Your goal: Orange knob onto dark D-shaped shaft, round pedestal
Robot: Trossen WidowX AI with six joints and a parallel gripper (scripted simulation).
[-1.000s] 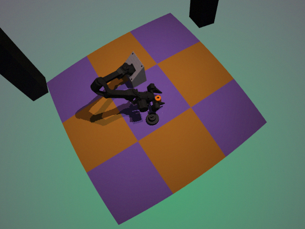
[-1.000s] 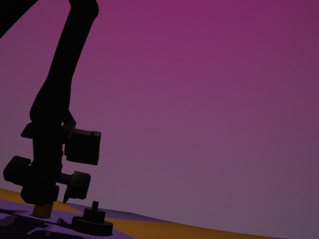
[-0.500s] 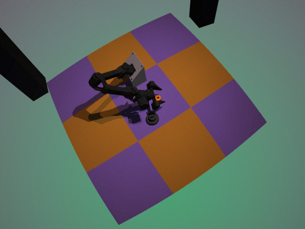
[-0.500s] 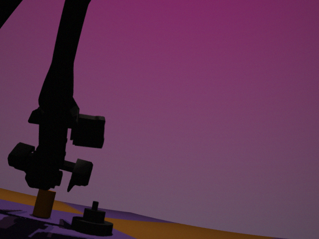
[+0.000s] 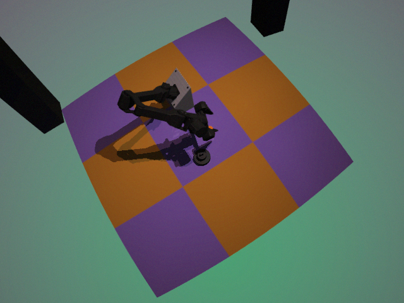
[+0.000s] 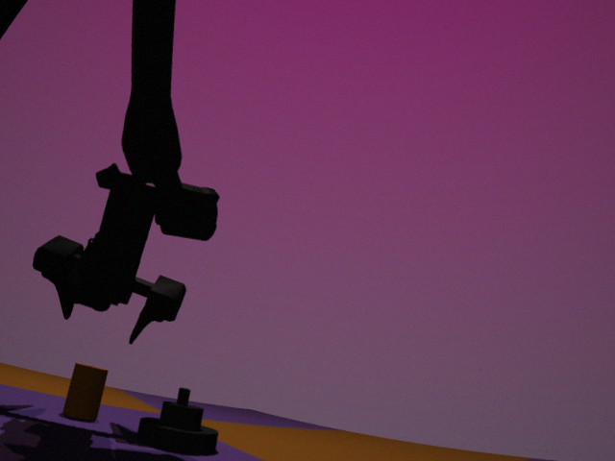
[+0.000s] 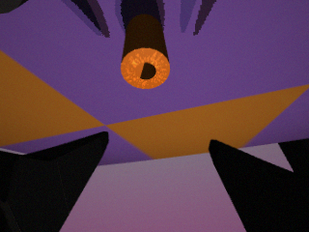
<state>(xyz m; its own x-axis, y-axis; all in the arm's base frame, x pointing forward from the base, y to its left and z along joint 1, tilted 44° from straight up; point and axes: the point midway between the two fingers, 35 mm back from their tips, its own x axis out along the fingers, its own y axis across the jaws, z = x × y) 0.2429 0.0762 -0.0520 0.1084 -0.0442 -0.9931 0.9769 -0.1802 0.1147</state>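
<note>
The orange knob is 4 cm to the right of my gripper tip and 8 cm below it. From my gripper tip the other things lie so: round black pedestal: 10 cm ahead, 13 cm to the right, 8 cm below.
</note>
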